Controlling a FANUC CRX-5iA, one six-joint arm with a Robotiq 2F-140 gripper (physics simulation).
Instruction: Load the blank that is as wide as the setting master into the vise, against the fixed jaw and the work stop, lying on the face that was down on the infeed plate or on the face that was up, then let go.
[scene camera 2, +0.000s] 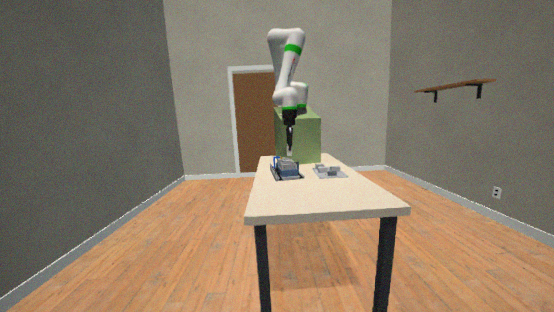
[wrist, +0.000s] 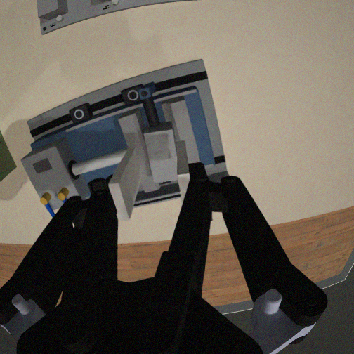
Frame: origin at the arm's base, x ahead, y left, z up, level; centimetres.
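Seen in the pictures: gripper, fingertip midpoint: (scene camera 2: 289, 155); arm's base, origin of the base link: (scene camera 2: 298, 112).
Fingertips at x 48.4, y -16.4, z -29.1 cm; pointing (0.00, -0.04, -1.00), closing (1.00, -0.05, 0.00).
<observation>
Pixels of each thing's top centre, then the offset from my fingertips to it. "spot": a spot on its surface instead. Level surfaces: height alone.
- vise, middle of its top: (scene camera 2: 285, 160) dx -7.1, dy -2.2, dz -5.1 cm
- grey plate, surface spot: (scene camera 2: 320, 174) spot: dx +2.5, dy +20.4, dz -14.2 cm
- table's, its level: dz -15.0 cm
A grey blank (wrist: 161, 156) with a recess in its upper face sits in the vise (scene camera 2: 289, 173) (wrist: 90, 136), between the rod-side jaw (wrist: 131, 131) and the fixed jaw (wrist: 181, 117). In the wrist view, the dark arm of the work stop (wrist: 150, 112) reaches the blank's far end. Whether the blank touches the fixed jaw cannot be told. My gripper (scene camera 2: 289, 153) (wrist: 158, 159) is open and empty. Its fingertips are above the vise, apart on either side of the blank's near end in the wrist view. The setting master cannot be told apart.
A grey plate (scene camera 2: 320, 174) (wrist: 82, 17) with several grey blocks (scene camera 2: 332, 173) (wrist: 51, 7) lies beside the vise. A green box (scene camera 2: 305, 140) stands at the table's (scene camera 2: 320, 200) far end. Blue hoses (wrist: 48, 209) leave the vise's cylinder side.
</observation>
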